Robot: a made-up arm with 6 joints. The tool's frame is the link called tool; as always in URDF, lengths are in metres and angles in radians. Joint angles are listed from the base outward. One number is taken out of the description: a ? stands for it. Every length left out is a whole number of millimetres.
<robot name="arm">
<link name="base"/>
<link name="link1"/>
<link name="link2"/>
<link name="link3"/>
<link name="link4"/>
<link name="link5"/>
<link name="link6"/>
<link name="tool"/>
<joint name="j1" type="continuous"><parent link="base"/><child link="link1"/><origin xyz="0.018 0.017 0.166" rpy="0.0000 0.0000 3.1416"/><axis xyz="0 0 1"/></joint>
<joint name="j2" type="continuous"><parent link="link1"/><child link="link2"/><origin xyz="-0.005 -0.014 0.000" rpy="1.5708 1.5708 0.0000"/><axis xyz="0 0 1"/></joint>
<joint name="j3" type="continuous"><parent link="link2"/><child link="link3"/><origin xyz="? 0.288 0.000" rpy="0.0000 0.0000 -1.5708"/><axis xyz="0 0 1"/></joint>
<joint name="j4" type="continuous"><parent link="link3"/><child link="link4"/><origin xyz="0.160 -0.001 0.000" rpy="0.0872 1.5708 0.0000"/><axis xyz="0 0 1"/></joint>
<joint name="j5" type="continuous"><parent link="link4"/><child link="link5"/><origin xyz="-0.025 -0.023 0.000" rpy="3.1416 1.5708 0.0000"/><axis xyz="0 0 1"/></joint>
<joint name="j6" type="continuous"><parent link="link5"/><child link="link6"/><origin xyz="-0.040 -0.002 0.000" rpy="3.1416 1.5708 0.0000"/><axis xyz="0 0 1"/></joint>
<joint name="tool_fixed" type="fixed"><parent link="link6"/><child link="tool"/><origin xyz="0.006 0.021 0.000" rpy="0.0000 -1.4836 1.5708"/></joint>
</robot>
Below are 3 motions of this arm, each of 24 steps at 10 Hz.
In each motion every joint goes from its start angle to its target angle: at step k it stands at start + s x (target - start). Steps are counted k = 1, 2, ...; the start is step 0. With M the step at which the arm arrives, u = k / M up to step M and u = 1 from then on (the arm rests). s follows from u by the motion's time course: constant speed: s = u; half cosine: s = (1 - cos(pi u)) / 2; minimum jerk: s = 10 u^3 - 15 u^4 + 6 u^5.
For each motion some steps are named. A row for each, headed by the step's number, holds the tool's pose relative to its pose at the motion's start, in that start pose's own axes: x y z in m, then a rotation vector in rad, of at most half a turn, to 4 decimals.
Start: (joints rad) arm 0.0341 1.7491 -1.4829 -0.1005 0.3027 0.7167
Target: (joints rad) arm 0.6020 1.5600 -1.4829 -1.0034 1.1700 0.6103
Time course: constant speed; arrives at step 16
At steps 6, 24:
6: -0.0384 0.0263 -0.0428 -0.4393 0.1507 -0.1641
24: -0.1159 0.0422 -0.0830 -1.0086 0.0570 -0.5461

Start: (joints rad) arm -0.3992 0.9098 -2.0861 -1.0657 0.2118 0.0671
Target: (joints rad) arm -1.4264 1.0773 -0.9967 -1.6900 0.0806 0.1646
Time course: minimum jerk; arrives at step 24
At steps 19, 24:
19: -0.0777 0.0690 -0.2075 -1.2067 1.0158 0.5213
24: -0.0919 0.0643 -0.2165 -1.2419 1.1066 0.5702

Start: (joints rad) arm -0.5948 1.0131 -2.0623 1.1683 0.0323 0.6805
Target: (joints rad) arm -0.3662 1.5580 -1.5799 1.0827 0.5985 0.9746
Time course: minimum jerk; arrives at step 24
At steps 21, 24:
21: -0.0147 -0.2942 0.0094 0.6844 0.1784 -1.3315
24: -0.0168 -0.2981 0.0086 0.6966 0.1794 -1.3539

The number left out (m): -0.061
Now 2 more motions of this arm.
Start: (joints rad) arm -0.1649 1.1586 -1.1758 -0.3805 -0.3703 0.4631
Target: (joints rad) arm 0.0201 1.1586 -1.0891 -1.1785 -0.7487 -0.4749
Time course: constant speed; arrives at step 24
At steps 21, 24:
21: -0.0125 0.0272 -0.0113 -1.3389 -0.3646 0.4406
24: -0.0163 0.0331 -0.0131 -1.5063 -0.4676 0.5057

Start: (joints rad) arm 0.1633 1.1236 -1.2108 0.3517 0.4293 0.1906
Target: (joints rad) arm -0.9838 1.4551 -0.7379 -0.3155 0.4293 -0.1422
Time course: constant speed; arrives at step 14
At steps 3, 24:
3: 0.0259 -0.0495 0.0011 -0.0717 0.0457 -0.3445
24: -0.0206 -0.2273 -0.0399 0.0362 0.6621 -1.1932

